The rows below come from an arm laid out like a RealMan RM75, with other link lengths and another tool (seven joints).
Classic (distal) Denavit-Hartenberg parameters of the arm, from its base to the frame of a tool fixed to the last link. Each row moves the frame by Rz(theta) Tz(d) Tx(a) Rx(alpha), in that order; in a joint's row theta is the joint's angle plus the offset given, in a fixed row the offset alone. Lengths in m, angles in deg.
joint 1: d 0.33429, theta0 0, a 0, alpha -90
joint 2: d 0, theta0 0, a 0, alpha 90
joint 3: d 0.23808, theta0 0, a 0, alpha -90
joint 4: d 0, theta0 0, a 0, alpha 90
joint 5: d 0.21, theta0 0, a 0, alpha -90
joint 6: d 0, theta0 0, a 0, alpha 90
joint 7: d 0.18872, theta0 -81, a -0.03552, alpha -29
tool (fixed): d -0.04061, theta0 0, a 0, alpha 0
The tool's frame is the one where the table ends.
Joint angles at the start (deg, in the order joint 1, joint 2, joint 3, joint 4, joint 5, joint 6, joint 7): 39.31 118.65 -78.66 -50.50 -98.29 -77.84 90.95
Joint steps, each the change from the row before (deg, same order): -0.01 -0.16 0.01 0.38 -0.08 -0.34 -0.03; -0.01 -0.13 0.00 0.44 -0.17 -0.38 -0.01; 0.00 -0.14 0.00 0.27 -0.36 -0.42 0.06; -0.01 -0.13 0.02 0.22 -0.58 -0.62 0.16; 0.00 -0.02 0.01 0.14 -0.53 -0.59 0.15; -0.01 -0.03 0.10 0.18 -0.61 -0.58 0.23; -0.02 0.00 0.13 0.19 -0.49 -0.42 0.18; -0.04 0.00 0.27 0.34 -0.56 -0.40 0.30; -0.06 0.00 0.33 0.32 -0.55 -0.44 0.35; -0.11 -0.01 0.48 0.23 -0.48 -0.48 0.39; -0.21 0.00 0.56 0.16 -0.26 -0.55 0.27; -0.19 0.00 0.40 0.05 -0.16 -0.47 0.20
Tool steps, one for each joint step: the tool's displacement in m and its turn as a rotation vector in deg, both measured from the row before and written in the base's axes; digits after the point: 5 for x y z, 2 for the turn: 0.00209 -0.00055 0.00014 -0.39 -0.23 -0.18; 0.00236 -0.00083 -0.00021 -0.49 -0.30 -0.22; 0.00221 -0.00086 -0.00007 -0.46 -0.46 -0.08; 0.00254 -0.00140 -0.00011 -0.66 -0.63 -0.06; 0.00169 -0.00164 -0.00044 -0.67 -0.50 0.01; 0.00205 -0.00137 -0.00028 -0.64 -0.54 -0.15; 0.00175 -0.00097 -0.00029 -0.47 -0.40 -0.21; 0.00239 -0.00064 -0.00022 -0.47 -0.41 -0.53; 0.00236 -0.00062 0.00003 -0.48 -0.36 -0.60; 0.00215 -0.00032 0.00074 -0.38 -0.19 -0.69; 0.00192 -0.00048 0.00131 -0.31 0.10 -0.67; 0.00131 -0.00058 0.00112 -0.27 0.11 -0.45
